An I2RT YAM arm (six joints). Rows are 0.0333 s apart.
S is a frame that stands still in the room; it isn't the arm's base.
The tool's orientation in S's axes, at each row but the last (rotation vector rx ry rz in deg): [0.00 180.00 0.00]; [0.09 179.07 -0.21]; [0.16 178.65 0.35]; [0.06 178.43 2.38]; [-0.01 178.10 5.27]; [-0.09 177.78 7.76]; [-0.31 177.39 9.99]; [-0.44 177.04 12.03]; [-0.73 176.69 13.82]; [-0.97 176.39 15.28]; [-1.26 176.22 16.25]
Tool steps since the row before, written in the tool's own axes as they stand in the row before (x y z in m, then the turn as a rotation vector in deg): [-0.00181 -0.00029 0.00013 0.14 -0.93 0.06]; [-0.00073 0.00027 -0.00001 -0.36 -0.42 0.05]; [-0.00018 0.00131 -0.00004 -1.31 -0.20 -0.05]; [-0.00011 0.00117 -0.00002 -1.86 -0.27 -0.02]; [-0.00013 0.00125 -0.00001 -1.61 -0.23 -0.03]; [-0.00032 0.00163 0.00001 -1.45 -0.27 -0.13]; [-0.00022 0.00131 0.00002 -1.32 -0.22 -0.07]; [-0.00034 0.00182 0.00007 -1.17 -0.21 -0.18]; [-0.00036 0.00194 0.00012 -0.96 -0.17 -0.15]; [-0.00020 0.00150 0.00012 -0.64 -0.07 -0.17]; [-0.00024 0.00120 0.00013 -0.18 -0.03 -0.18]
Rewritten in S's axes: [0.00181 -0.00029 -0.00013 -0.14 -0.93 -0.06]; [0.00073 0.00027 0.00002 0.36 -0.42 -0.04]; [0.00018 0.00131 0.00005 1.31 -0.20 0.08]; [0.00011 0.00117 0.00005 1.86 -0.27 0.06]; [0.00013 0.00125 0.00009 1.61 -0.23 0.07]; [0.00032 0.00162 0.00014 1.45 -0.28 0.16]; [0.00021 0.00130 0.00014 1.32 -0.22 0.10]; [0.00033 0.00181 0.00019 1.16 -0.23 0.20]; [0.00034 0.00194 0.00020 0.95 -0.19 0.17]; [0.00018 0.00150 0.00015 0.63 -0.09 0.19]; [0.00022 0.00121 0.00010 0.17 -0.06 0.18]
